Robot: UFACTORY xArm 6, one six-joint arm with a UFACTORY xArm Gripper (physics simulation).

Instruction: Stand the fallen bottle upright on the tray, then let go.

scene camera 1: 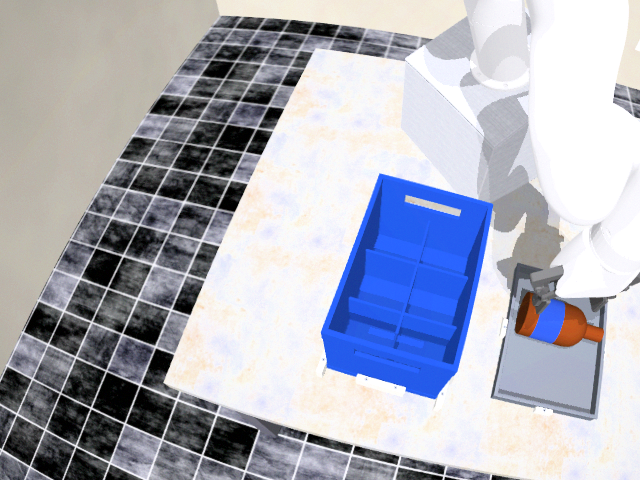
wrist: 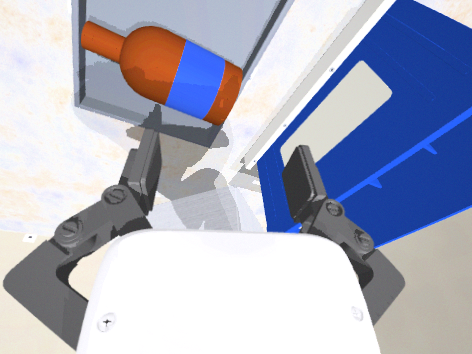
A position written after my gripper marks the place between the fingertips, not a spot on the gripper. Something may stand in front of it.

In view: my gripper (scene camera 1: 565,303).
My gripper also shows in the wrist view (wrist: 227,152).
